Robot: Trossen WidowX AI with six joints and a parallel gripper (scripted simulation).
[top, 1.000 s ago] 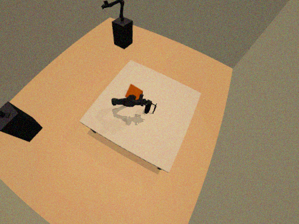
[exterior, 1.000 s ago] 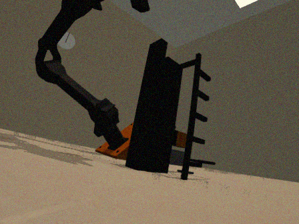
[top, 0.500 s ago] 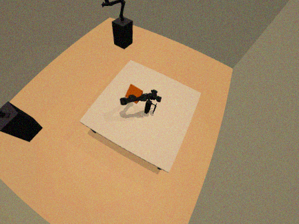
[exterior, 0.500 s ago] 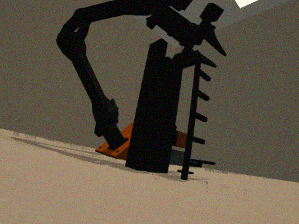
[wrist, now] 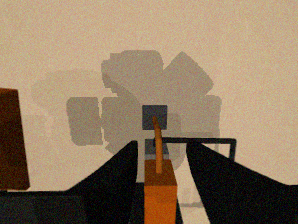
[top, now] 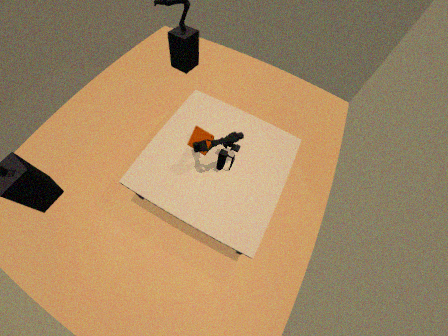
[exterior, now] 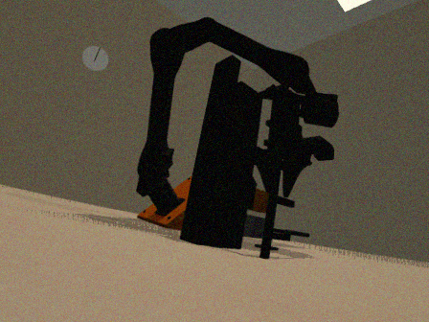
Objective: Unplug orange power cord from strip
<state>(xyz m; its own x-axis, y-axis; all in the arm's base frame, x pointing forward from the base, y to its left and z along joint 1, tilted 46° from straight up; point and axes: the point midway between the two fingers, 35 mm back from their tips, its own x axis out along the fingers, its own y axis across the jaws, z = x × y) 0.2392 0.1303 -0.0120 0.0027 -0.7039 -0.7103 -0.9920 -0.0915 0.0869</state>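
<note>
Right now the orange plug is 70 mm to the right of my gripper tip, 10 mm below it and 10 mm ahead of it. Also, from my gripper tip: tall black slab 170 mm to the right, 50 mm above, 20 mm ahead.
</note>
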